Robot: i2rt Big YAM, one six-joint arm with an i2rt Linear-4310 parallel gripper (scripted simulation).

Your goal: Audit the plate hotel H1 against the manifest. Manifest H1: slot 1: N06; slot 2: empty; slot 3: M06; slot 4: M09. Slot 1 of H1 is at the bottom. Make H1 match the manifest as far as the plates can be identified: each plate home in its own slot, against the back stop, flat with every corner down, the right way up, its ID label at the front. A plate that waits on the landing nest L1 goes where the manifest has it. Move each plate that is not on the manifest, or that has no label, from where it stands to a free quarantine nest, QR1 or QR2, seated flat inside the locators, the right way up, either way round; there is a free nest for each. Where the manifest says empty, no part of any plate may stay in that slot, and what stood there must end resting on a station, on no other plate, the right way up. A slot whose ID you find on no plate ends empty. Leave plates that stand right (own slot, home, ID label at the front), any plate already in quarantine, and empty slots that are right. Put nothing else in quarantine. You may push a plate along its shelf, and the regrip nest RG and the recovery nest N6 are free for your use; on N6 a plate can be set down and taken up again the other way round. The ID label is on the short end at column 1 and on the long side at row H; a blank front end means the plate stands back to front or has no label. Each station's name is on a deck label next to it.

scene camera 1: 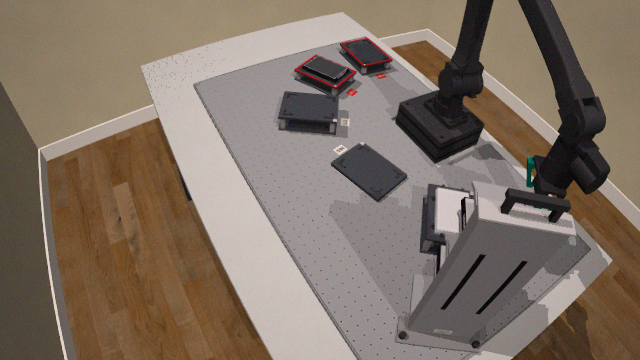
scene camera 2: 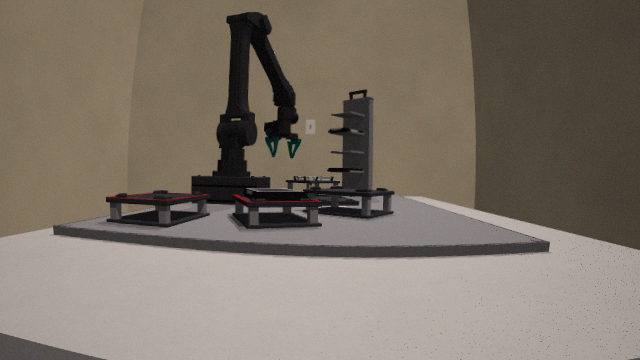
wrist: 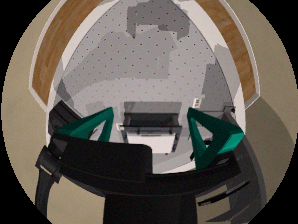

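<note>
There's my gripper (scene camera 1: pixel 531 203), along with a white plate (scene camera 1: pixel 447 202) and a plate hotel H1 (scene camera 1: pixel 505 246). My gripper (wrist: pixel 150 111) shows again together with the white plate (wrist: pixel 161 142), and you can also see the plate hotel H1 (scene camera 2: pixel 364 143).
</note>
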